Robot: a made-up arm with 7 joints.
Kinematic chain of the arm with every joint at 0, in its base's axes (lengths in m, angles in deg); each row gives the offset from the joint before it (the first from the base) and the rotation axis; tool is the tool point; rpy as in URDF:
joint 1: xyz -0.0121 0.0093 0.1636 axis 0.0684 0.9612 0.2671
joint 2: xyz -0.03 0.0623 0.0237 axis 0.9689 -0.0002 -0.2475
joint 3: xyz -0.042 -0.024 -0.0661 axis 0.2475 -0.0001 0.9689
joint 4: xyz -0.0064 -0.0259 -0.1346 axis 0.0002 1 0
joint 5: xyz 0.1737 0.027 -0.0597 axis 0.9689 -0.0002 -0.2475
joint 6: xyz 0.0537 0.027 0.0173 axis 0.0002 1 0
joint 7: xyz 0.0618 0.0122 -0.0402 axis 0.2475 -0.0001 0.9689
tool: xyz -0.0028 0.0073 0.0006 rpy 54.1 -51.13 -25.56
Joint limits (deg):
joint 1: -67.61..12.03
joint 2: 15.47..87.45
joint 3: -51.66..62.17
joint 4: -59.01..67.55
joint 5: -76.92..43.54
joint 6: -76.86..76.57
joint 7: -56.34..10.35
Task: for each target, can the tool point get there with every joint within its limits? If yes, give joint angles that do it. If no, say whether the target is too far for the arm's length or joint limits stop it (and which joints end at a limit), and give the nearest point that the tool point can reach.
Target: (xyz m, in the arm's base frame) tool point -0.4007 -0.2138 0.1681
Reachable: no: joint limits stop it (at a limit: joint 1, joint 2, joint 3, joint 4, joint 5, joint 7) | nearest point -0.0854 -0.0531 0.1860 | short by 0.354 m
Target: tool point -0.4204 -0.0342 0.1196
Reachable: no: joint limits stop it (at a limit: joint 1, joint 2, joint 3, joint 4, joint 7) | nearest point -0.1754 0.0767 0.2145 | short by 0.285 m
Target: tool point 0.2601 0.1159 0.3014
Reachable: yes | joints -58.59 63.54 -2.32 2.02 18.89 -58.23 -32.16
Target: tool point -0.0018 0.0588 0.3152
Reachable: yes | joints -59.09 69.97 34.47 -39.48 27.36 -65.07 -17.20
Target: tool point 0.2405 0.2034 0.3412
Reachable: yes | joints -61.44 45.14 17.25 -15.24 -67.14 -17.08 -33.36
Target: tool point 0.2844 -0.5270 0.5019
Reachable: no: too far | nearest point 0.1961 -0.1777 0.2160 | short by 0.460 m
